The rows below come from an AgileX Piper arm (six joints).
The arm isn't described. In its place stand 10 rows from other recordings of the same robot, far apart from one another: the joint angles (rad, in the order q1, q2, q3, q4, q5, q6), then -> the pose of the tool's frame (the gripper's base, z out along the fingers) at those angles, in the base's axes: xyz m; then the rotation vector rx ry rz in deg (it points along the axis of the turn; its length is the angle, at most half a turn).
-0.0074, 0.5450, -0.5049, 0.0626, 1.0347, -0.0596 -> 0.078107, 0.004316, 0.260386, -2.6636, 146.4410, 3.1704
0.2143, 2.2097, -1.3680, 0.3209, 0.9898, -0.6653 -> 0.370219, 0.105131, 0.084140, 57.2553, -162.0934, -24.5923
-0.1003, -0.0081, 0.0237, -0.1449, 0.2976, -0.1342 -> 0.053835, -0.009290, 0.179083, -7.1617, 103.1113, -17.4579
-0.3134, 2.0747, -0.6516, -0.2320, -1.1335, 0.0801 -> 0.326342, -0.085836, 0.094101, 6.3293, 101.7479, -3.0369
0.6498, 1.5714, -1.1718, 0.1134, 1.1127, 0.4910 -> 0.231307, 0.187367, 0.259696, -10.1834, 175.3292, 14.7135
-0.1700, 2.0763, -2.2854, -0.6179, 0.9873, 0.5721 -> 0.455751, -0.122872, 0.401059, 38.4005, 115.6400, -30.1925
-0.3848, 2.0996, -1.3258, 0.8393, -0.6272, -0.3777 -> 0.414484, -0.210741, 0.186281, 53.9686, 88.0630, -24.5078
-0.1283, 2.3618, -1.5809, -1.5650, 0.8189, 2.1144 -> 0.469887, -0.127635, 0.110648, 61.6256, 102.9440, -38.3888
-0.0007, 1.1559, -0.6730, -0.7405, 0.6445, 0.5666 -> 0.212897, -0.037034, 0.255365, 5.8146, 139.8058, -31.1122
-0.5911, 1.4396, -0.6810, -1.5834, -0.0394, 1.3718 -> 0.236571, -0.154458, 0.212652, 23.3261, 128.0109, -22.1600
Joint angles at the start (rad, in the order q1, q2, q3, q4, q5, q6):
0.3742, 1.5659, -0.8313, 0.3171, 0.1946, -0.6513
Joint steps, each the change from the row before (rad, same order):
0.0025, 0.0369, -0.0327, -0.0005, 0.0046, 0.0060
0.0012, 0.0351, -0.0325, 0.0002, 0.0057, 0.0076
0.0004, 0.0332, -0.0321, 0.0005, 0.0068, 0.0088
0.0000, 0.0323, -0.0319, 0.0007, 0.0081, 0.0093
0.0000, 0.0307, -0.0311, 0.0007, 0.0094, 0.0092
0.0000, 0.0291, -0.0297, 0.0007, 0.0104, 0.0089
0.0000, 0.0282, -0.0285, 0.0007, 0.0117, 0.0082
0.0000, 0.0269, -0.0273, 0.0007, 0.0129, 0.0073
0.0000, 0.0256, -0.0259, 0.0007, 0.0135, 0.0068
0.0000, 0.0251, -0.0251, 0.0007, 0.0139, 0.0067
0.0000, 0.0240, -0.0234, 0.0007, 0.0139, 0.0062
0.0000, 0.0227, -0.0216, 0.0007, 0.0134, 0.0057
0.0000, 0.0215, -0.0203, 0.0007, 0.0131, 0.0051
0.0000, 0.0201, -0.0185, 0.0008, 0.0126, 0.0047
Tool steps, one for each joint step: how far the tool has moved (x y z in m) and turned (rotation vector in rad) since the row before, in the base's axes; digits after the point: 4 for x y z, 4 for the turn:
0.0083, 0.0042, -0.0030, 0.0009, 0.0100, -0.0005
0.0081, 0.0038, -0.0029, 0.0027, 0.0102, -0.0032
0.0078, 0.0035, -0.0027, 0.0039, 0.0103, -0.0048
0.0076, 0.0033, -0.0028, 0.0044, 0.0111, -0.0055
0.0072, 0.0032, -0.0029, 0.0043, 0.0116, -0.0051
0.0067, 0.0030, -0.0030, 0.0040, 0.0123, -0.0047
0.0062, 0.0028, -0.0032, 0.0032, 0.0136, -0.0039
0.0058, 0.0027, -0.0033, 0.0024, 0.0143, -0.0029
0.0053, 0.0025, -0.0034, 0.0019, 0.0149, -0.0024
0.0050, 0.0024, -0.0036, 0.0016, 0.0155, -0.0023
0.0046, 0.0022, -0.0038, 0.0011, 0.0159, -0.0019
0.0041, 0.0021, -0.0039, 0.0007, 0.0157, -0.0017
0.0038, 0.0019, -0.0038, 0.0003, 0.0153, -0.0013
0.0033, 0.0017, -0.0038, 0.0001, 0.0152, -0.0012

